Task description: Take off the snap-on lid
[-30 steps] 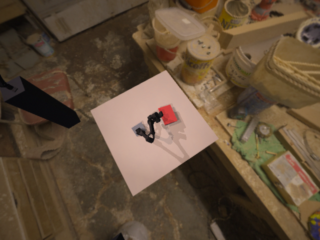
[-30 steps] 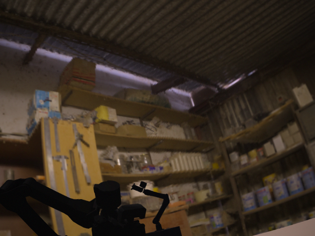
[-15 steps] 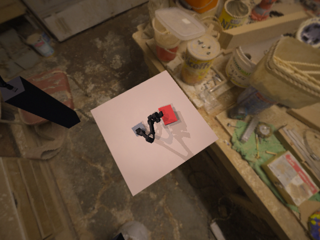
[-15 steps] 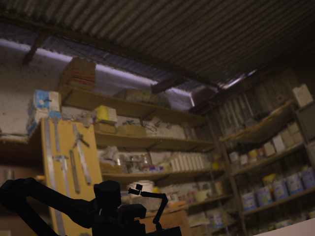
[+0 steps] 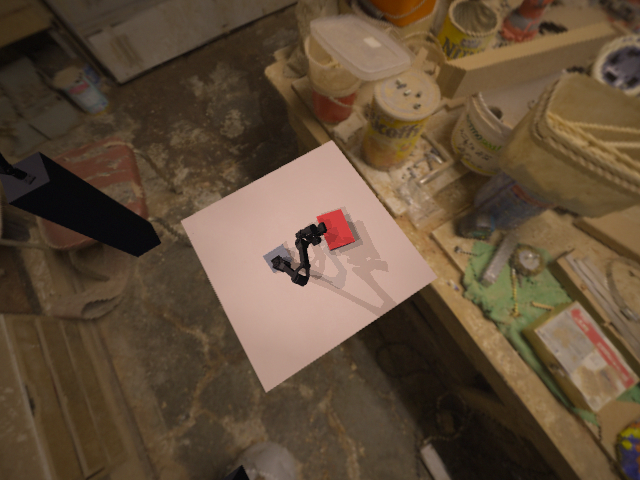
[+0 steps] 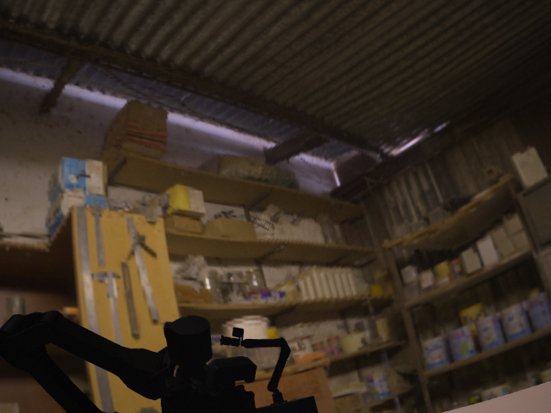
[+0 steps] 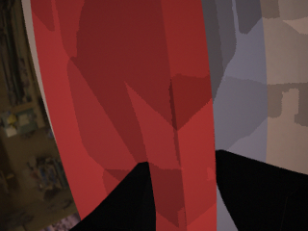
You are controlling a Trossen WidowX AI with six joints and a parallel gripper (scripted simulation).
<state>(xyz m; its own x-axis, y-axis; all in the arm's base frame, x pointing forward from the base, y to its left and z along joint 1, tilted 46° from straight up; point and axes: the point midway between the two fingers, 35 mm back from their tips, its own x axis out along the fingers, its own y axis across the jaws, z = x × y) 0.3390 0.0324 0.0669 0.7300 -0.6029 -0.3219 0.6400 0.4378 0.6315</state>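
Right now my gripper tip is 7 cm short of the red lid and 2 cm to the left of it. Round my gripper tip: storage box: 7 cm ahead, 2 cm to the right, 6 cm below.
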